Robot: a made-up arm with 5 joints. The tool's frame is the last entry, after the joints.
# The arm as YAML. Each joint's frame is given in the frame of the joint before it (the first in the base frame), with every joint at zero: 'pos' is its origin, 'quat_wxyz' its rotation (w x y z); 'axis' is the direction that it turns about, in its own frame. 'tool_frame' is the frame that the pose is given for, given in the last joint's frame.
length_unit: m
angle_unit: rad
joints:
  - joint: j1
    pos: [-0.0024, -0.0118, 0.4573]
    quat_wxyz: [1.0, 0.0, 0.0, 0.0]
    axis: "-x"
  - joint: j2
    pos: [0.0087, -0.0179, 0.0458]
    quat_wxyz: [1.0, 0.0, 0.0, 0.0]
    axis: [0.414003, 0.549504, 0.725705]
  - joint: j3
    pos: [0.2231, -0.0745, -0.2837]
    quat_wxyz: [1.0, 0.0, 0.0, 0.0]
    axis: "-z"
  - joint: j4
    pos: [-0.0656, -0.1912, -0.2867]
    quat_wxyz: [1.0, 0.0, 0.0, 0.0]
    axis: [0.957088, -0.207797, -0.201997]
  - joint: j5
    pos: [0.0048, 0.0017, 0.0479]
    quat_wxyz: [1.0, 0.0, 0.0, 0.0]
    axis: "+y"
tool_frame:
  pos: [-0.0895, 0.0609, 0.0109]
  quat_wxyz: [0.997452, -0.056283, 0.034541, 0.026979]
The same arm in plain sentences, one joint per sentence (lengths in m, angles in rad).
The arm has five revolute joints in a row. What follows holds with every joint at zero, and every direction is one of the base frame's.
The first joint is mounted 0.0024 m along -x and 0.0118 m along -y and 0.4573 m along +z from the base frame's origin and turns about -x.
The second joint is mounted 0.0087 m along +x and 0.0179 m along -y and 0.0458 m along +z from the first joint and turns about the direction (0.414003, 0.549504, 0.725705).
The third joint is mounted 0.2231 m along +x and 0.0745 m along -y and 0.2837 m along -z from the second joint and turns about -z.
The fourth joint is mounted 0.0656 m along -x and 0.1912 m along -y and 0.2867 m along -z from the third joint and turns about the direction (0.957088, -0.207797, -0.201997).
The fifth joint is mounted 0.0048 m along +x and 0.0017 m along +y and 0.0479 m along +z from the fourth joint and turns about +y.
The tool frame, which is the frame that the pose is given for, is mounted 0.0895 m along -x and 0.0609 m along +y and 0.0109 m along +z from the fifth joint; its axes are the base frame's turned by roll -0.1109, pitch 0.0720 and yaw 0.0501 rad (as in URDF: about the fixed x, then y, then z).

